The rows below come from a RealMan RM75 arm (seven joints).
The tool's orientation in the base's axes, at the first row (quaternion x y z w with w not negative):
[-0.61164 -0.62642 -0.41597 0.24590]
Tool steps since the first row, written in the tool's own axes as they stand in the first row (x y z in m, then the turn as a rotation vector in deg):
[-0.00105 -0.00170 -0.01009 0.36 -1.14 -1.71]
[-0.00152 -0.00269 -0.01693 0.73 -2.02 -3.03]
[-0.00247 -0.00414 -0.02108 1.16 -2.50 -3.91]
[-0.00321 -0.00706 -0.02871 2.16 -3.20 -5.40]
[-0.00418 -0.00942 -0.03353 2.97 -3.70 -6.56]
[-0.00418 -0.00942 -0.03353 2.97 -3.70 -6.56]
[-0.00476 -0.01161 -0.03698 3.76 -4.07 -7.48]
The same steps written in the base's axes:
[-0.00354 -0.00872 0.00415 -1.50 -1.10 0.95]
[-0.00581 -0.01452 0.00719 -2.67 -1.89 1.77]
[-0.00793 -0.01832 0.00831 -3.36 -2.33 2.48]
[-0.01220 -0.02474 0.01112 -4.47 -2.92 3.94]
[-0.01533 -0.02902 0.01238 -5.30 -3.37 5.11]
[-0.01533 -0.02902 0.01238 -5.30 -3.37 5.11]
[-0.01807 -0.03197 0.01326 -5.95 -3.65 6.16]

